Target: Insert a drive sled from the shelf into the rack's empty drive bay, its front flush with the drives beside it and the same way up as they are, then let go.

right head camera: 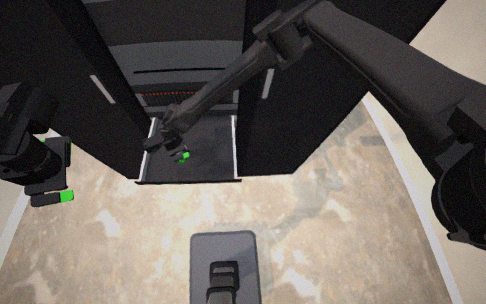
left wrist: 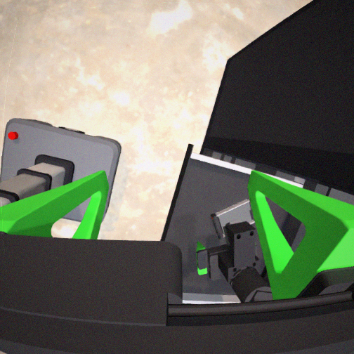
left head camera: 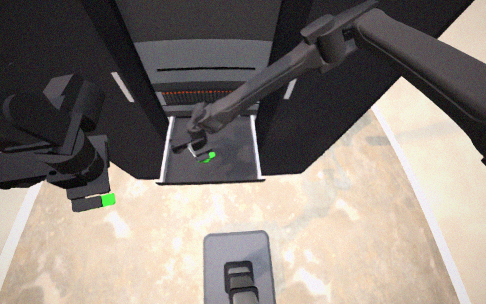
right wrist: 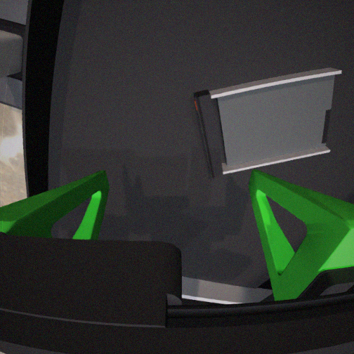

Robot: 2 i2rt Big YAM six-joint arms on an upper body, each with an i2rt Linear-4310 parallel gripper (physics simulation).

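Frame: origin at the left arm's base, x ahead, y up, z right, level; centimetres.
Where they show: left gripper, fingertip midpoint: (right head camera: pixel 67 178) (left head camera: pixel 101 179); right gripper, fingertip midpoint: (right head camera: pixel 180 153) (left head camera: pixel 203 153).
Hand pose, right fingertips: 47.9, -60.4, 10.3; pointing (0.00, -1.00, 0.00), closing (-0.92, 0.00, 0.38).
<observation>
Each offset is from my right fingertips to the top centre of the thing, as dx, dy, dz. "*": to the spot under its first point. Level surfaces: height alone.
A drive sled (left wrist: pixel 232 215) (right wrist: pixel 275 125) lies flat on the dark pulled-out shelf {dy -6.8} (left head camera: pixel 235 167) (right head camera: pixel 212 167) (left wrist: pixel 187 200) (right wrist: pixel 125 65). It has a grey middle, pale side rails and a dark front with a red mark, which points left in the right wrist view. My right gripper (left head camera: pixel 207 157) (right head camera: pixel 183 157) (right wrist: pixel 178 177) is open and empty over the shelf; the sled lies beyond its fingertips, up and to the right. My left gripper (right head camera: pixel 56 168) (left wrist: pixel 177 178) is open and empty, left of the shelf. The row of drives {* +23.8, +10.3, -5.1} (left head camera: pixel 192 97) (right head camera: pixel 165 98) shows orange lights; my right arm hides part of it, and I cannot make out the empty bay.
Tall black cabinets {* +21.9, +0.5, +69.7} (left head camera: pixel 330 115) (right head camera: pixel 300 110) stand on both sides of the rack {* +23.8, +31.0, +1.3} (left head camera: pixel 200 55) (right head camera: pixel 175 56). The shelf has pale side rails and a dark front edge. A grey base plate {dy -72.5} (left head camera: pixel 220 250) (right head camera: pixel 205 250) (left wrist: pixel 95 150) with a column stands on the floor in front of it.
</observation>
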